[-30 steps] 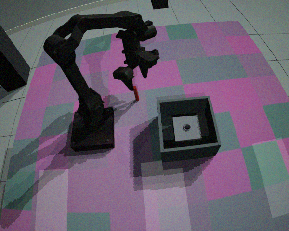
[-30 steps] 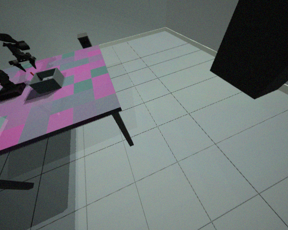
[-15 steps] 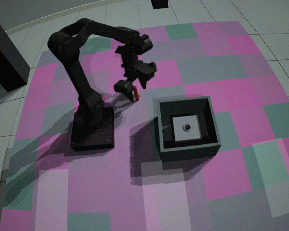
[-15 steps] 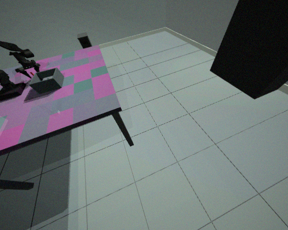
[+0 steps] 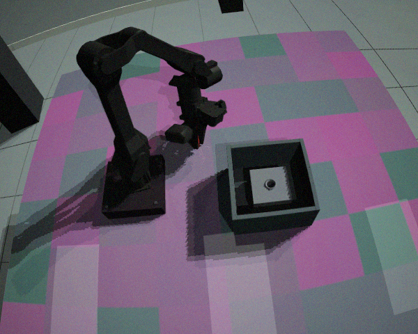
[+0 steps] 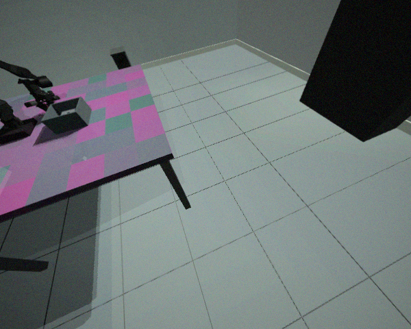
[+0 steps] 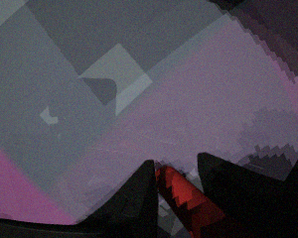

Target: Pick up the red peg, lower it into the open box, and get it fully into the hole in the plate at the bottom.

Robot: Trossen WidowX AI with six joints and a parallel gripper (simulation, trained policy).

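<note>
The light grey plate is 13 cm ahead of my gripper tip, 20 cm to the right of it and 4 cm above it. Also, from my gripper tip: dark box: 13 cm ahead, 20 cm to the right, 2 cm above; then red peg: 1 cm to the left, 3 cm above.
</note>
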